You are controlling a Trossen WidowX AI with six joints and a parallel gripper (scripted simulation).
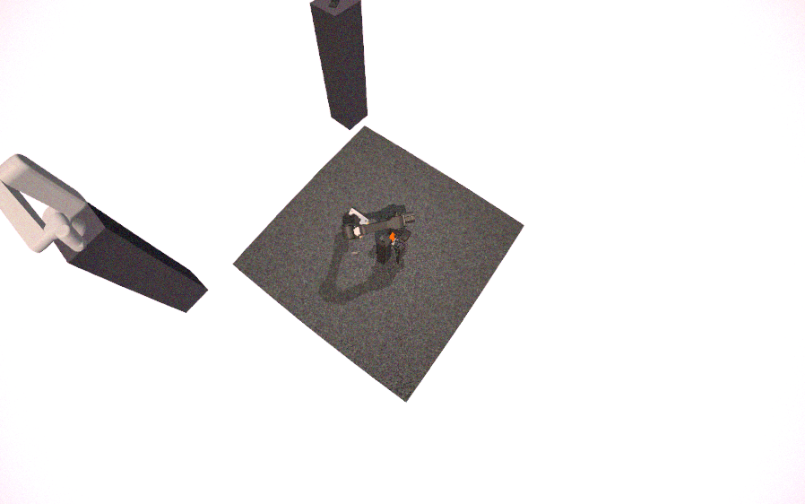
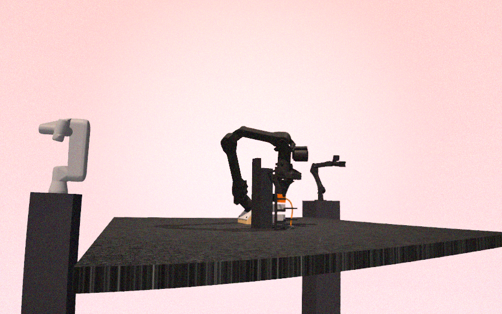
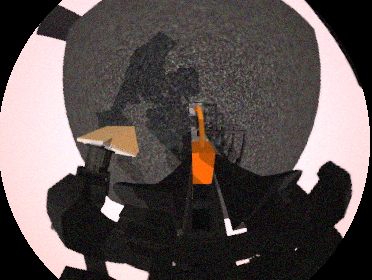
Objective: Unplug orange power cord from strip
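Now: the orange plug 10 mm ahead of my gripper tip and 30 mm to the right of it.
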